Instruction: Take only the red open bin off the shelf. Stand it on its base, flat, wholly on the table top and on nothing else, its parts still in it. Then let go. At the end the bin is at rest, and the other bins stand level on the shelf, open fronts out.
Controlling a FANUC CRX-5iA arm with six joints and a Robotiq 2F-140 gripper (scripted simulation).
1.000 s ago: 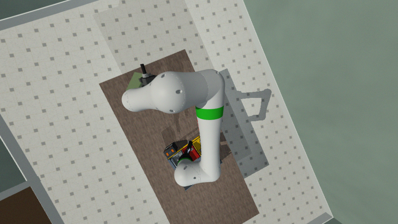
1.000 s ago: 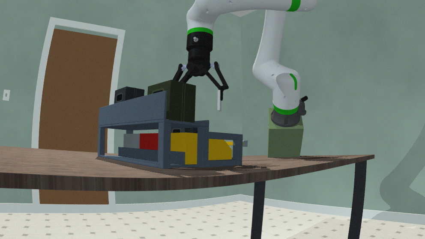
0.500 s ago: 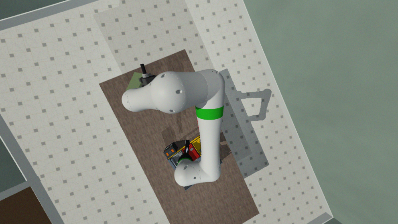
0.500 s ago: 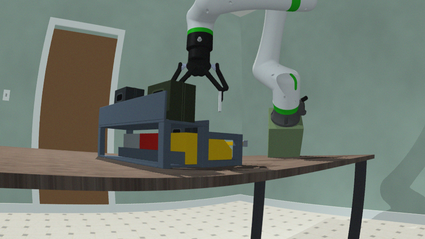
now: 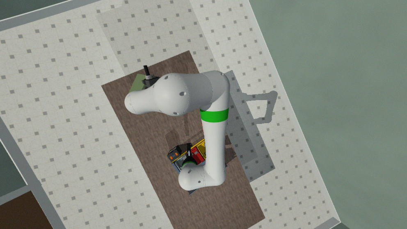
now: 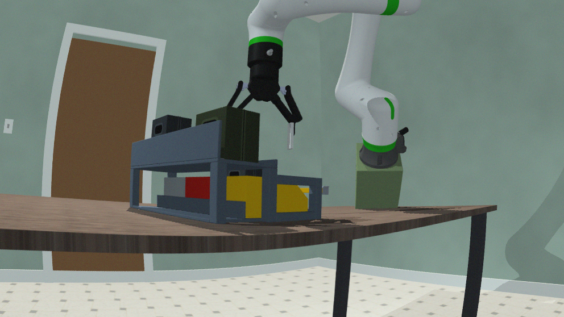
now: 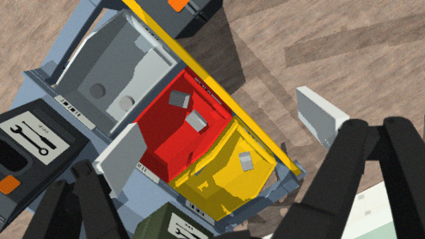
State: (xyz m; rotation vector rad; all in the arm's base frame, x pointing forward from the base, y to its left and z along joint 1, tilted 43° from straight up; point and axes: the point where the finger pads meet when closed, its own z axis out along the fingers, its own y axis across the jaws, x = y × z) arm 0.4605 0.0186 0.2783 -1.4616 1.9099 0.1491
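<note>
Right now my hand is 11 cm above the thin yellow bar. From my hand the other things lie so: red open bin (13 cm below, 9 cm ahead, 4 cm to the left); grey bin (14 cm ahead, 13 cm below, 6 cm to the right); yellow bin (14 cm to the left, 13 cm below, 5 cm ahead).
</note>
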